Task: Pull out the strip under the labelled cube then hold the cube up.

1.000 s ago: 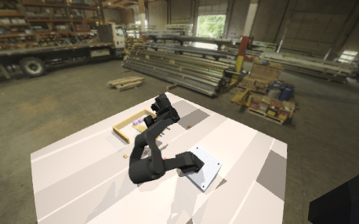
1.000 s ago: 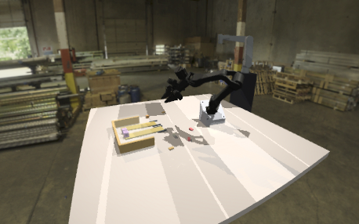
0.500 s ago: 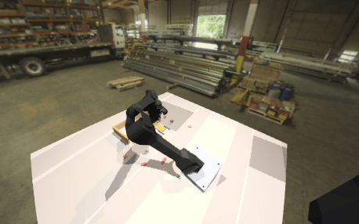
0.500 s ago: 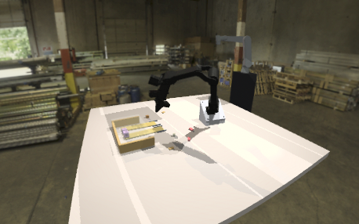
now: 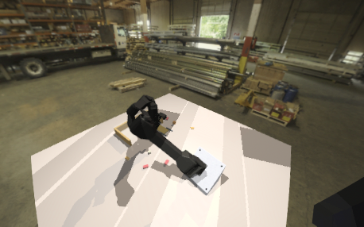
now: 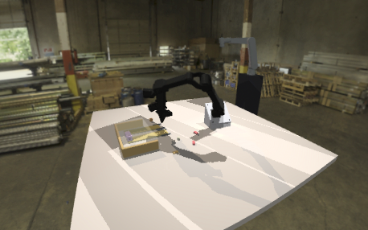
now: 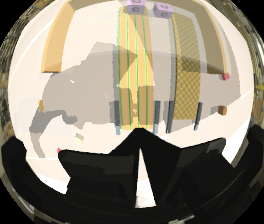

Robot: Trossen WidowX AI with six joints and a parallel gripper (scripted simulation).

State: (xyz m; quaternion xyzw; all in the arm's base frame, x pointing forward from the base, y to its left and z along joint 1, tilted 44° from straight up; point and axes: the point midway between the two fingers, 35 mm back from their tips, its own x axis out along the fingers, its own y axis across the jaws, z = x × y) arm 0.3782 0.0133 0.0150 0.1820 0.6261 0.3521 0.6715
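Now: gripper tip 120 mm short of the patterned yellow strip, 70 mm to the left of it and 70 mm above it.
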